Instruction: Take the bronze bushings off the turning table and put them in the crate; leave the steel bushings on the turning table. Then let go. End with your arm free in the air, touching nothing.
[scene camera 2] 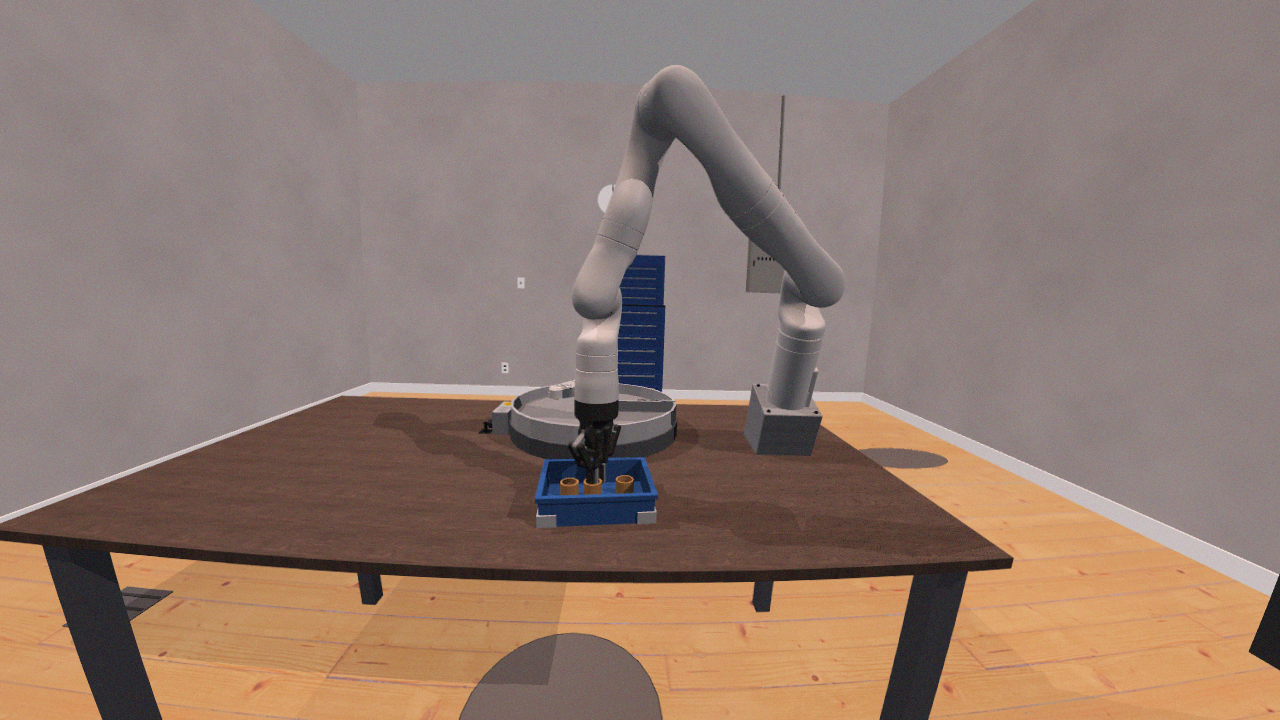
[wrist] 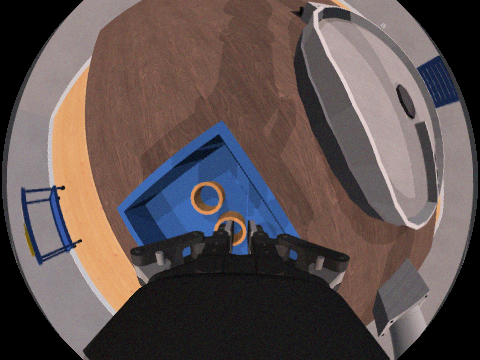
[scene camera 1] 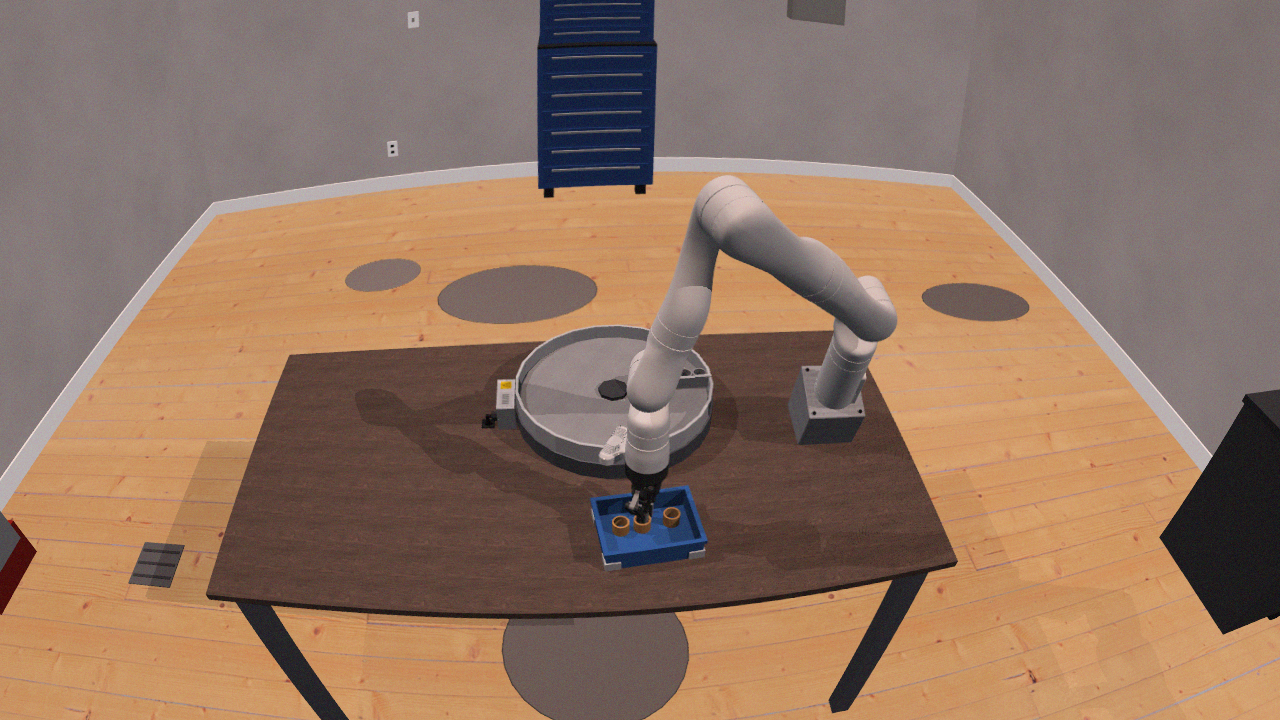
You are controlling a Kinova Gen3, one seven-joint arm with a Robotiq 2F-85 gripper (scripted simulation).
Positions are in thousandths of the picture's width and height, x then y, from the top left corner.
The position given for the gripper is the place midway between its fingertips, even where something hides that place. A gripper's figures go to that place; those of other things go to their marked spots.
The gripper (scene camera 2: 466, 673) is 0.75 m from the lens. A blue crate (scene camera 2: 475, 706) is 0.66 m from the lens.
